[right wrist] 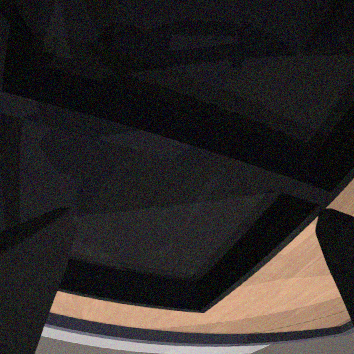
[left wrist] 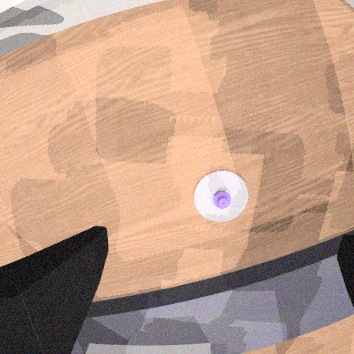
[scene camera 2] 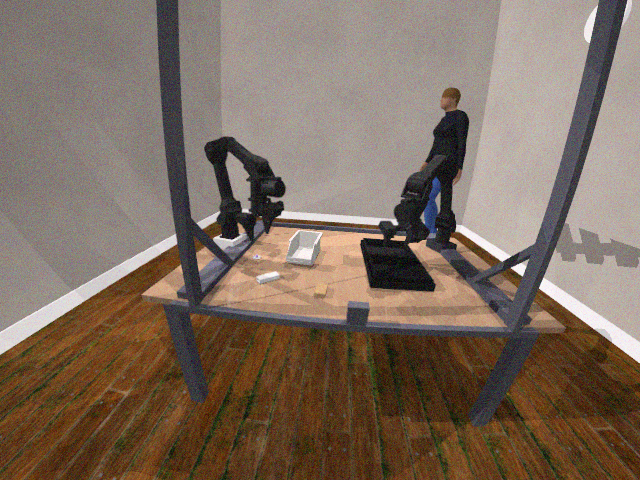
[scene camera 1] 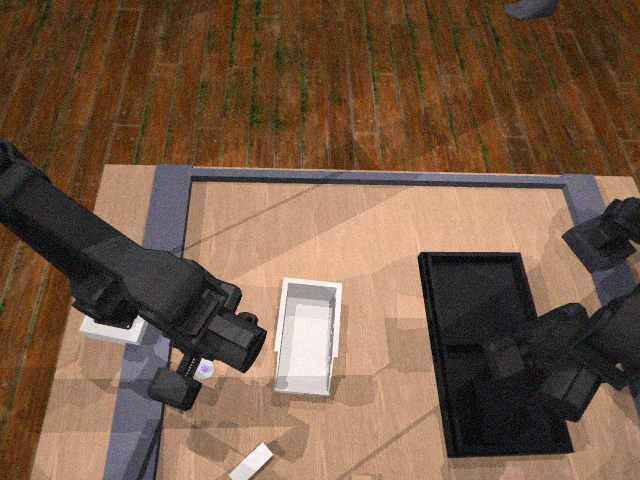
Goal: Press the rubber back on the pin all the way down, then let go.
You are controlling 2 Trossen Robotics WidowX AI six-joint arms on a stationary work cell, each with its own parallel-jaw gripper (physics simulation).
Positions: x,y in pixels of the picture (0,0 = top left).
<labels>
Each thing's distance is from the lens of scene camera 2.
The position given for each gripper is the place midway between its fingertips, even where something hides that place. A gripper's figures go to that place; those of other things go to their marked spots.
left gripper (scene camera 2: 259,236): 91 cm
right gripper (scene camera 2: 394,245): 92 cm
white bin (scene camera 2: 304,246): 102 cm
</labels>
